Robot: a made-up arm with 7 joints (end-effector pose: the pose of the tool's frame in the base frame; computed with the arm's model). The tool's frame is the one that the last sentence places. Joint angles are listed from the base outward.
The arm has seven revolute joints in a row. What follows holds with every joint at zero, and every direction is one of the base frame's.
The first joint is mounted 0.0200 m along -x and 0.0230 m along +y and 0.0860 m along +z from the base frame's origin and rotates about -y.
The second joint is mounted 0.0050 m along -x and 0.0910 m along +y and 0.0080 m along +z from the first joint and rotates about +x.
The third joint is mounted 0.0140 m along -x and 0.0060 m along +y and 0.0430 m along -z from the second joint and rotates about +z.
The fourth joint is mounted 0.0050 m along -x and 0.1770 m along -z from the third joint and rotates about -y.
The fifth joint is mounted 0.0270 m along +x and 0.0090 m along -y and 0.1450 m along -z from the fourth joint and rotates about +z.
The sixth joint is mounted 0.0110 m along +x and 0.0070 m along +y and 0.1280 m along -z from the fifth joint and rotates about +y.
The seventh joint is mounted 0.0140 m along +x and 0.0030 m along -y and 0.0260 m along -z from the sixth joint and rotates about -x.
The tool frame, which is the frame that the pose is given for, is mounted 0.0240 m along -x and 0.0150 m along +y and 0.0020 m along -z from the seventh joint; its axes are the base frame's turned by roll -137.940, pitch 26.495 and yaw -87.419 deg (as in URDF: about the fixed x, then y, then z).
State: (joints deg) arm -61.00 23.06 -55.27 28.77 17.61 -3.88 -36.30
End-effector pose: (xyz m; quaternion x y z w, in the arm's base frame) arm -0.3902 0.1873 -0.2072 -0.2224 0.9423 -0.0206 0.2494
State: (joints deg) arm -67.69 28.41 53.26 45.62 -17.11 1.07 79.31
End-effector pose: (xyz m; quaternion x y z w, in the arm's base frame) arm -0.2192 0.4851 -0.1339 -0.6945 0.6895 -0.1126 0.1719
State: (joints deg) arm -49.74 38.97 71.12 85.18 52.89 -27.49 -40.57
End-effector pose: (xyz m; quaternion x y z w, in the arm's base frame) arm 0.0308 0.4750 0.0429 -0.1853 -0.2865 0.1190 0.9324
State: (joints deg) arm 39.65 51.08 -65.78 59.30 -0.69 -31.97 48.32
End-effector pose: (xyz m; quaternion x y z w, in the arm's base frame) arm 0.3148 0.2148 -0.1580 0.2096 0.7101 -0.6133 0.2751
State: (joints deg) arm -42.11 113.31 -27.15 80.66 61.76 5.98 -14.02
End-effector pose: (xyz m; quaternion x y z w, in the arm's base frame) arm 0.1519 0.4018 -0.0778 -0.1157 0.7737 -0.0389 0.6217
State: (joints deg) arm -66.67 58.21 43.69 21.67 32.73 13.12 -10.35
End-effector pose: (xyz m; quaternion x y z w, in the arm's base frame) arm -0.1552 0.5774 -0.0395 -0.3558 0.4830 0.4992 0.6253
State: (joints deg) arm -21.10 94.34 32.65 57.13 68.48 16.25 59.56
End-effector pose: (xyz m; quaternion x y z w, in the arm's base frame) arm 0.2369 0.4782 0.1703 -0.3122 0.4170 -0.5580 0.6460
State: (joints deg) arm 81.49 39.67 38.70 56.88 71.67 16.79 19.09
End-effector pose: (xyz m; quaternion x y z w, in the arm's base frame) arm 0.1896 0.4745 0.2412 -0.2393 -0.5198 -0.7060 0.4173
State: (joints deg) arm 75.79 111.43 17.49 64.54 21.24 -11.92 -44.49
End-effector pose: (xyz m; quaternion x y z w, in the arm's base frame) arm -0.1692 0.3796 0.3667 0.2367 -0.6121 0.2396 0.7155
